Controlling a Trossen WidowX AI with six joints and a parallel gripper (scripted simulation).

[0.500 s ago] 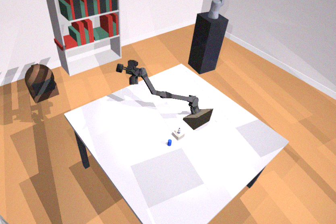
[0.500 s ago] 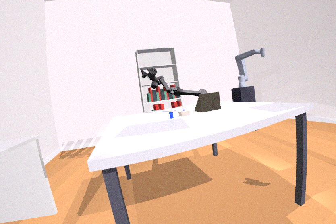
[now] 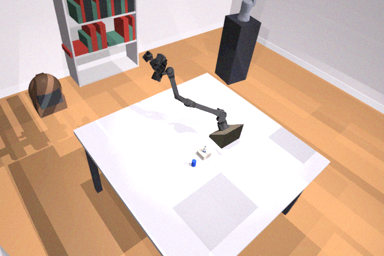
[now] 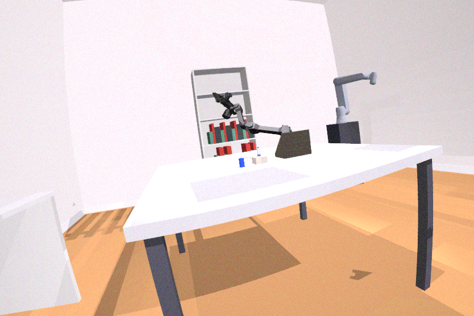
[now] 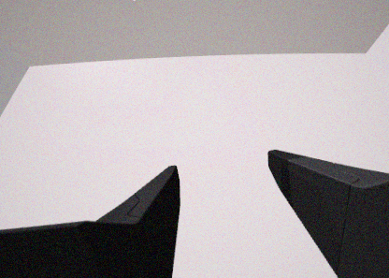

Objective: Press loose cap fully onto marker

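My gripper tip is 53 cm to the right of the blue cap, 49 cm above it and 8 cm past it. Also, from my gripper tip: holder block (50 cm below, 49 cm to the left, 19 cm behind).
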